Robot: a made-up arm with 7 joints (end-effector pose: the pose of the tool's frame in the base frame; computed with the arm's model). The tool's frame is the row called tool. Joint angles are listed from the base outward.
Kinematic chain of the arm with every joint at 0, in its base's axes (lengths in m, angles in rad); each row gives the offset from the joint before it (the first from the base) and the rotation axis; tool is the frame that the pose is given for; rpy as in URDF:
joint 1: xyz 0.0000 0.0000 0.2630 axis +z
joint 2: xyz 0.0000 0.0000 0.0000 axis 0 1 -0.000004
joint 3: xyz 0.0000 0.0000 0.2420 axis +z
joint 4: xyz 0.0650 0.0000 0.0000 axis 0 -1 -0.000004
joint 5: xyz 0.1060 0.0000 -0.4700 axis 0 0.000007 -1
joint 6: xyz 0.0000 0.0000 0.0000 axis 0 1 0.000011
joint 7: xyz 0.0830 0.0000 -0.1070 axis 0 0.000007 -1
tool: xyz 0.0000 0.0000 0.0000 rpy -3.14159 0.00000 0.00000
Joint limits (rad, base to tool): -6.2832..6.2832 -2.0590..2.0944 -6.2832..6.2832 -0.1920..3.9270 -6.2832..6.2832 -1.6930..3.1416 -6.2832..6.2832
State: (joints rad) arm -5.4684 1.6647 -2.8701 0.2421 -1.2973 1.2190 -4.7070
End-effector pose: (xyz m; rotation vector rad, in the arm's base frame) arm -0.1812 -0.2081 0.5875 -0.4741 -1.3693 -0.0388
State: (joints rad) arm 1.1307 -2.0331 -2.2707 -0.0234 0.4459 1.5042 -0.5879
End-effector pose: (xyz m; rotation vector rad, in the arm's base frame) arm 0.1946 0.2278 0.3964 0.0373 -0.5868 0.4294
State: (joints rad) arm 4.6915 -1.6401 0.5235 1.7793 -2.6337 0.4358 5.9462
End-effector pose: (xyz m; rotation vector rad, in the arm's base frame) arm 0.3413 0.4743 0.7757 -0.7243 -0.1796 -1.1952
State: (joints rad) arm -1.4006 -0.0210 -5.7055 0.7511 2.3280 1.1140 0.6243
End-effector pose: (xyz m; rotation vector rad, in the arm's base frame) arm 0.4238 -0.3948 0.1824 0.1379 1.4601 -0.0194
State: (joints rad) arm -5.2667 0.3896 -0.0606 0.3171 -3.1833 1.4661 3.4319
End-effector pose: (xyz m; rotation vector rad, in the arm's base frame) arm 0.1841 0.2551 -0.1146 -1.8298 -0.6976 -1.3198
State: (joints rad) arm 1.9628 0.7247 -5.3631 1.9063 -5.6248 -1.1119 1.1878
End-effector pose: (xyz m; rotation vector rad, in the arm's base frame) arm -0.4977 0.4708 0.4935 -1.2967 0.4776 0.9333
